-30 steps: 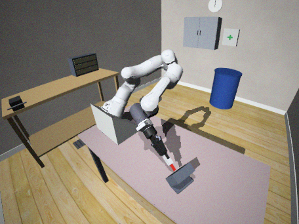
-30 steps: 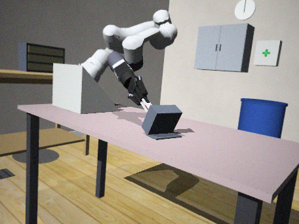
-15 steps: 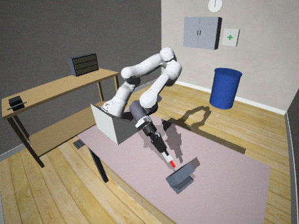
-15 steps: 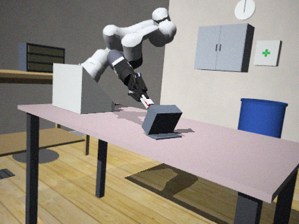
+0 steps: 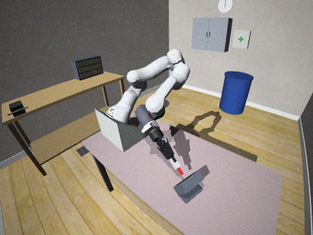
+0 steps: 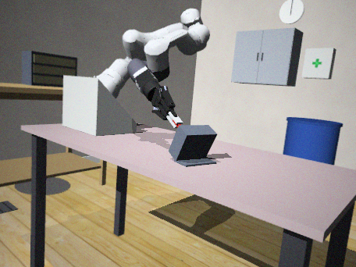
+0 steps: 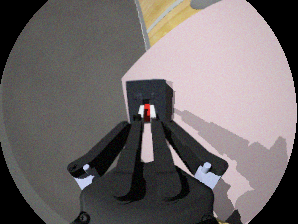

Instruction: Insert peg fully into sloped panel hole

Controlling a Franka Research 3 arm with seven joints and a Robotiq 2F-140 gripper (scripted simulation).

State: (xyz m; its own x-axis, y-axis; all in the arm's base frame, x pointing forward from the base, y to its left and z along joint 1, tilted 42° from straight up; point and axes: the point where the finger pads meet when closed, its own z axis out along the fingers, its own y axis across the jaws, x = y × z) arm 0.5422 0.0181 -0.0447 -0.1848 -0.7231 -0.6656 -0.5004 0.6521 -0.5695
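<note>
The red peg lies 30 mm ahead of my hand and 20 mm below it.
</note>
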